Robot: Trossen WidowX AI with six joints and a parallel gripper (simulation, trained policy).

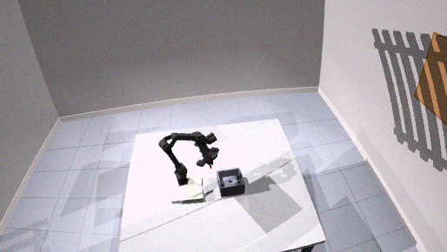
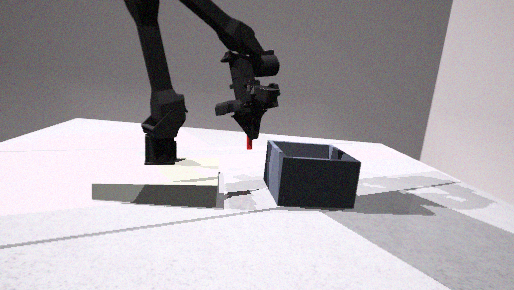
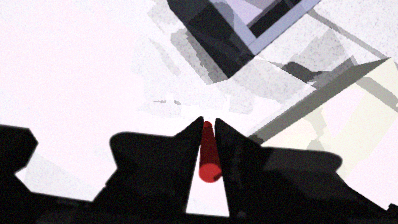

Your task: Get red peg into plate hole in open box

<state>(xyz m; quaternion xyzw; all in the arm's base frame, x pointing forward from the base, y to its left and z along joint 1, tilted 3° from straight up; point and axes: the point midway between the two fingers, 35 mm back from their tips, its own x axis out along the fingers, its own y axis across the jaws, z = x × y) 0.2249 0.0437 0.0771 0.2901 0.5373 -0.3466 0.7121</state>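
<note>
My gripper tip is now 8 cm short of the plate, 16 cm to the left of it and 4 cm above it. Also, from my gripper tip: red peg (1 cm behind, 1 cm to the left, 1 cm above); then dark box (8 cm ahead, 16 cm to the right, 6 cm below).
</note>
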